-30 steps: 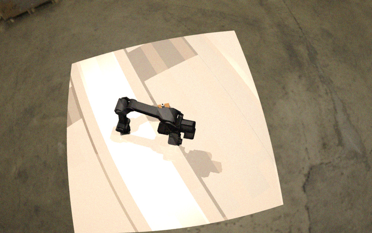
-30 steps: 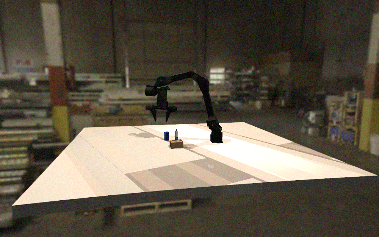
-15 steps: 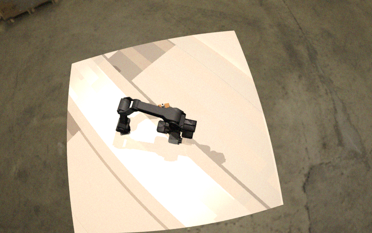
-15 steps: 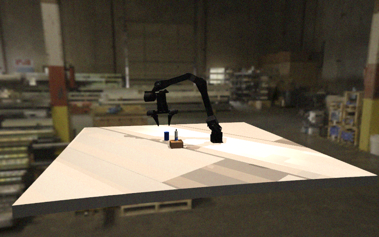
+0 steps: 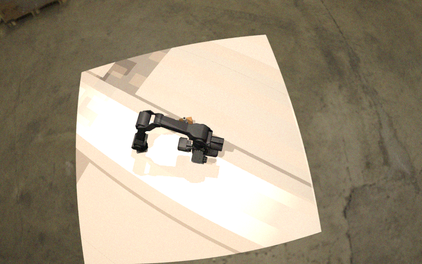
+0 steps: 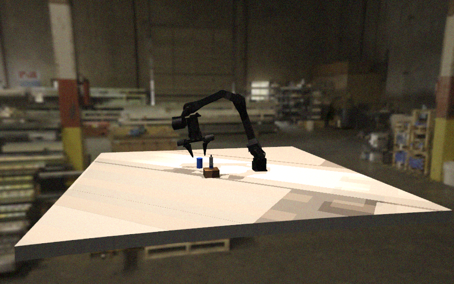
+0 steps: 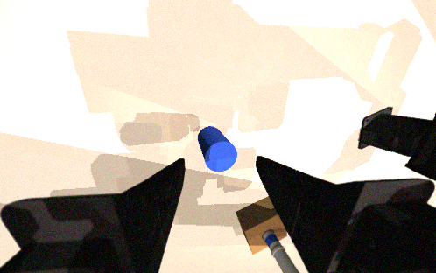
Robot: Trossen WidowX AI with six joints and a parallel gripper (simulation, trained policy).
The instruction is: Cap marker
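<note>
The blue cap is 3 cm below my gripper tip. From my gripper tip the other things lie so: holder block 18 cm to the left, 4 cm below, 3 cm behind.
</note>
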